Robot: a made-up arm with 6 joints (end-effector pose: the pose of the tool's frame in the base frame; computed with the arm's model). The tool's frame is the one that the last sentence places. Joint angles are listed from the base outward.
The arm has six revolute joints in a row. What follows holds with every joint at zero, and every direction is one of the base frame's.
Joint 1 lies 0.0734 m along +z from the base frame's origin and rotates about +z.
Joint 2 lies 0.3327 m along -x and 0.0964 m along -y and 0.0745 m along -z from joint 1 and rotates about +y.
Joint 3 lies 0.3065 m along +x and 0.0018 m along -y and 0.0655 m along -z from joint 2 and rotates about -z.
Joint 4 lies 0.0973 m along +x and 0.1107 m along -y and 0.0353 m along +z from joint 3 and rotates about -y.
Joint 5 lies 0.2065 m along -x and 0.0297 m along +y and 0.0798 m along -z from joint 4 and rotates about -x.
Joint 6 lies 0.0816 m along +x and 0.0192 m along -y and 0.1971 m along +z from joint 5 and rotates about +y.
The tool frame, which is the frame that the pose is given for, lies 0.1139 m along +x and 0.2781 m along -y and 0.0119 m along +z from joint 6; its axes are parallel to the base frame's.
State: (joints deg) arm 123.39 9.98 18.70 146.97 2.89 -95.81
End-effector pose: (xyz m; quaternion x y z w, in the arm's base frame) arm 0.4568 0.1606 -0.3594 -0.7017 0.5529 0.3465 0.2861
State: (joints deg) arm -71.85 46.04 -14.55 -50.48 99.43 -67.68
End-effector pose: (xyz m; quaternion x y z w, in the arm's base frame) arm 0.2096 0.0185 -0.1865 -0.0016 0.1019 0.3323 0.9376
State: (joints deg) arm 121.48 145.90 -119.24 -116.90 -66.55 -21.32
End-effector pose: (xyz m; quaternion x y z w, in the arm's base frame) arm 0.4553 -0.7588 -0.5017 0.6861 -0.4851 -0.0195 0.5418
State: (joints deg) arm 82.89 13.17 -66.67 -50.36 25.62 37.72
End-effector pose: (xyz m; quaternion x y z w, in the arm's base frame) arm 0.0588 0.3250 -0.0526 -0.7158 0.0455 0.6923 0.0789
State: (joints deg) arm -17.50 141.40 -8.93 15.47 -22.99 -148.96
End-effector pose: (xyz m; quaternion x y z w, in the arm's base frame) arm -0.7078 -0.3679 -0.1067 -0.1376 -0.1605 -0.3454 0.9143
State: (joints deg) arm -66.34 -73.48 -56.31 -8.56 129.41 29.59
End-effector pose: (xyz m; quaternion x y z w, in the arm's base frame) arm -0.0351 0.3233 0.1665 0.8644 0.0288 0.4884 0.1156
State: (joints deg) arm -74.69 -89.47 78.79 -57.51 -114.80 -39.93
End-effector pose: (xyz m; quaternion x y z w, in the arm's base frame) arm 0.1458 0.1327 0.0349 -0.6062 0.7295 0.0783 0.3071
